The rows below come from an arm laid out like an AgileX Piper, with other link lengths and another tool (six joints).
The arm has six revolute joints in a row. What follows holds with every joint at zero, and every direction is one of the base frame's. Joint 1 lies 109.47 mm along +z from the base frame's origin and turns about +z. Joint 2 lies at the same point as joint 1 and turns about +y. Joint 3 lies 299.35 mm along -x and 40.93 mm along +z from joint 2 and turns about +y. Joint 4 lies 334.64 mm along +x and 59.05 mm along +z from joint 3 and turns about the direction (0.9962, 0, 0.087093). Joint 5 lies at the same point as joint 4 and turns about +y. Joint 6 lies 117.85 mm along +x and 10.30 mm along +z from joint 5 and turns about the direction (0.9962, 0, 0.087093). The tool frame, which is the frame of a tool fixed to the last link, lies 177.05 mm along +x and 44.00 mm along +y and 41.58 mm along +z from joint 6; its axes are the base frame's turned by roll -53.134, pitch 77.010 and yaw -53.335 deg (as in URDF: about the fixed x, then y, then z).
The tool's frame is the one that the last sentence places.
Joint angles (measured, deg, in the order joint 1, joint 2, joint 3, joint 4, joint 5, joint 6), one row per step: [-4.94 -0.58 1.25 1.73 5.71 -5.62]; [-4.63 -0.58 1.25 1.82 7.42 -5.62]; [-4.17 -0.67 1.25 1.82 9.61 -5.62]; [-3.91 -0.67 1.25 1.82 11.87 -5.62]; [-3.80 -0.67 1.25 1.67 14.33 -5.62]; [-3.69 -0.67 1.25 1.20 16.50 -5.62]
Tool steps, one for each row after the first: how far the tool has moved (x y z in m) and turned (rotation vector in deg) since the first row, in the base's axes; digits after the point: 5 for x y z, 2 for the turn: [0.00021 0.00209 -0.00884 0.23 1.70 0.37]; [-0.00008 0.00517 -0.01974 0.38 3.79 0.90]; [-0.00061 0.00710 -0.03152 0.54 6.04 1.23]; [-0.00165 0.00808 -0.04444 0.57 8.51 1.39]; [-0.00303 0.00862 -0.05608 0.26 10.71 1.48]
